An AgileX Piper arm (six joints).
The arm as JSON. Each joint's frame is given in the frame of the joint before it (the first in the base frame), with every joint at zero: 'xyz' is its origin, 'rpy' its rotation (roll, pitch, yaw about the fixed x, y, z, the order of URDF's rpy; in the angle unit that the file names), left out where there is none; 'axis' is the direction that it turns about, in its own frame. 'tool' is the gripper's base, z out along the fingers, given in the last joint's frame.
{
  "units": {
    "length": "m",
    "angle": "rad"
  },
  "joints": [
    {
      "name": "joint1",
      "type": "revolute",
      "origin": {
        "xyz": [
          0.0,
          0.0,
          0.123
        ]
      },
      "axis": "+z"
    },
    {
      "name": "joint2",
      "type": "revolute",
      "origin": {
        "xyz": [
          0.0,
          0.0,
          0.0
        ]
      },
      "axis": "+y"
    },
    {
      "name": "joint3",
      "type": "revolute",
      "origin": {
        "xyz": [
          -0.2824,
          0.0,
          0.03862
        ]
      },
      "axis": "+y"
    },
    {
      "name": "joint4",
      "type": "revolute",
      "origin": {
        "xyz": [
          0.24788,
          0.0,
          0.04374
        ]
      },
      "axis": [
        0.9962,
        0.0,
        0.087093
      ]
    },
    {
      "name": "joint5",
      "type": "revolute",
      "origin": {
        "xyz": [
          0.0,
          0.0,
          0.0
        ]
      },
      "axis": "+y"
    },
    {
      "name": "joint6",
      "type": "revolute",
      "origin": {
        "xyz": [
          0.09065,
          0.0,
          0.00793
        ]
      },
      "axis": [
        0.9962,
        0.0,
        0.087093
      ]
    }
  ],
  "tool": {
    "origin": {
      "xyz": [
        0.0,
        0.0,
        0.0
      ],
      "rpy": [
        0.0,
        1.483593,
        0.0
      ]
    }
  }
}
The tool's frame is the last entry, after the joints.
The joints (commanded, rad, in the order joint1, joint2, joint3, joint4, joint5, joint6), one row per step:
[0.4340 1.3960 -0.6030 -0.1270 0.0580 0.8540]
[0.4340 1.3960 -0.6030 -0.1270 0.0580 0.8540]
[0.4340 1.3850 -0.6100 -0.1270 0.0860 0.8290]
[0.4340 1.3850 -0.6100 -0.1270 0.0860 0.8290]
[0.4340 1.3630 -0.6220 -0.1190 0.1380 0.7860]
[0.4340 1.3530 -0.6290 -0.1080 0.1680 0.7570]
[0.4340 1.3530 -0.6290 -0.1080 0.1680 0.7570]
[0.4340 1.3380 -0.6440 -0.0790 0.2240 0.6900]
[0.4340 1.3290 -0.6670 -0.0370 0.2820 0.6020]
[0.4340 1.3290 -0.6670 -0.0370 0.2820 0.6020]
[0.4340 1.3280 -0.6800 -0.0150 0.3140 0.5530]
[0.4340 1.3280 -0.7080 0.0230 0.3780 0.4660]
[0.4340 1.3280 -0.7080 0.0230 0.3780 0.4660]
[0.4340 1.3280 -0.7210 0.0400 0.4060 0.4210]
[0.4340 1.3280 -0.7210 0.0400 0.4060 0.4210]
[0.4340 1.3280 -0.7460 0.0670 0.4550 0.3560]
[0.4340 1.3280 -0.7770 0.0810 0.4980 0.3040]
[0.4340 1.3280 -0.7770 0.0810 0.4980 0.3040]
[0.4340 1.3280 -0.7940 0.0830 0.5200 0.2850]
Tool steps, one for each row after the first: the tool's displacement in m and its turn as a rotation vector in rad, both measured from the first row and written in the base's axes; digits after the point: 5 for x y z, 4 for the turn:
[0.00000 0.00000 0.00000 0.0000 0.0000 0.0000]
[-0.00092 -0.00078 0.00294 -0.0226 0.0006 0.0147]
[-0.00092 -0.00078 0.00294 -0.0226 0.0006 0.0147]
[-0.00315 -0.00236 0.00856 -0.0558 0.0052 0.0350]
[-0.00437 -0.00310 0.01115 -0.0736 0.0116 0.0466]
[-0.00437 -0.00310 0.01115 -0.0736 0.0116 0.0466]
[-0.00635 -0.00396 0.01563 -0.1077 0.0252 0.0746]
[-0.00704 -0.00356 0.02081 -0.1423 0.0382 0.1144]
[-0.00704 -0.00356 0.02081 -0.1423 0.0382 0.1144]
[-0.00718 -0.00306 0.02283 -0.1622 0.0485 0.1396]
[-0.00716 -0.00173 0.02710 -0.1968 0.0703 0.1888]
[-0.00716 -0.00173 0.02710 -0.1968 0.0703 0.1888]
[-0.00715 -0.00099 0.02925 -0.2142 0.0771 0.2170]
[-0.00715 -0.00099 0.02925 -0.2142 0.0771 0.2170]
[-0.00692 0.00048 0.03376 -0.2361 0.0897 0.2592]
[-0.00536 0.00213 0.04039 -0.2565 0.0900 0.2973]
[-0.00536 0.00213 0.04039 -0.2565 0.0900 0.2973]
[-0.00439 0.00283 0.04414 -0.2665 0.0896 0.3132]

